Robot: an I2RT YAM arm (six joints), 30 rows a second.
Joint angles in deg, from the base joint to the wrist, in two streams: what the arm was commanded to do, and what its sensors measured. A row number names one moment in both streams.
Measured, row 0: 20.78, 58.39, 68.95, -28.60, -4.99, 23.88
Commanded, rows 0 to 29: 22.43, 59.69, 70.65, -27.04, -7.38, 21.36; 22.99, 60.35, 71.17, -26.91, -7.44, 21.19; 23.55, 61.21, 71.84, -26.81, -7.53, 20.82; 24.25, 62.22, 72.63, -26.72, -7.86, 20.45; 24.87, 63.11, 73.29, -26.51, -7.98, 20.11; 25.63, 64.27, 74.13, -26.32, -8.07, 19.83; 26.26, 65.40, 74.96, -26.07, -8.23, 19.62; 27.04, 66.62, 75.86, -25.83, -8.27, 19.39; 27.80, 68.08, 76.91, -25.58, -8.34, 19.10; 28.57, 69.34, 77.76, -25.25, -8.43, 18.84; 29.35, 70.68, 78.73, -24.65, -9.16, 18.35; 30.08, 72.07, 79.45, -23.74, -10.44, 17.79; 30.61, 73.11, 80.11, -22.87, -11.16, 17.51; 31.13, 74.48, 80.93, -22.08, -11.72, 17.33; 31.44, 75.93, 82.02, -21.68, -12.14, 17.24; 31.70, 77.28, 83.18, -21.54, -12.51, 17.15; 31.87, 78.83, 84.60, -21.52, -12.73, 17.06; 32.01, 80.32, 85.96, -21.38, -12.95, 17.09; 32.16, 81.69, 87.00, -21.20, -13.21, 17.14; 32.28, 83.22, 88.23, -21.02, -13.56, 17.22; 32.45, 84.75, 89.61, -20.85, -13.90, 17.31; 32.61, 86.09, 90.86, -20.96, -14.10, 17.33; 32.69, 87.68, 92.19, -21.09, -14.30, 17.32; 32.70, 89.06, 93.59, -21.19, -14.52, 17.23; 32.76, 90.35, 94.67, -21.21, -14.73, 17.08; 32.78, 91.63, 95.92, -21.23, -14.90, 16.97; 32.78, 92.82, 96.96, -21.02, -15.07, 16.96; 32.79, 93.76, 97.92, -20.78, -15.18, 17.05; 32.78, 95.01, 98.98, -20.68, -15.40, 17.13; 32.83, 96.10, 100.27, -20.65, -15.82, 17.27
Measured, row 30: 32.49, 94.13, 97.10, -21.82, -14.11, 18.94
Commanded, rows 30 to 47: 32.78, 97.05, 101.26, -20.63, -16.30, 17.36; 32.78, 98.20, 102.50, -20.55, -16.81, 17.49; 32.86, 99.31, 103.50, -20.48, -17.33, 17.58; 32.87, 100.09, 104.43, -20.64, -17.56, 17.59; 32.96, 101.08, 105.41, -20.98, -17.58, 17.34; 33.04, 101.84, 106.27, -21.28, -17.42, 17.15; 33.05, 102.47, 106.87, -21.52, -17.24, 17.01; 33.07, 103.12, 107.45, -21.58, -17.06, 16.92; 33.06, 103.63, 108.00, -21.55, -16.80, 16.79; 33.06, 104.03, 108.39, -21.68, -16.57, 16.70; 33.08, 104.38, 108.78, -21.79, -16.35, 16.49; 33.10, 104.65, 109.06, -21.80, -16.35, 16.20; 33.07, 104.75, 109.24, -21.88, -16.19, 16.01; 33.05, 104.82, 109.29, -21.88, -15.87, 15.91; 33.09, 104.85, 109.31, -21.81, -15.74, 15.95; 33.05, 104.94, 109.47, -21.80, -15.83, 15.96; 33.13, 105.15, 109.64, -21.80, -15.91, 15.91; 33.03, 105.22, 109.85, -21.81, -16.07, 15.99
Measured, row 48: 32.75, 104.36, 107.72, -21.91, -16.03, 16.99
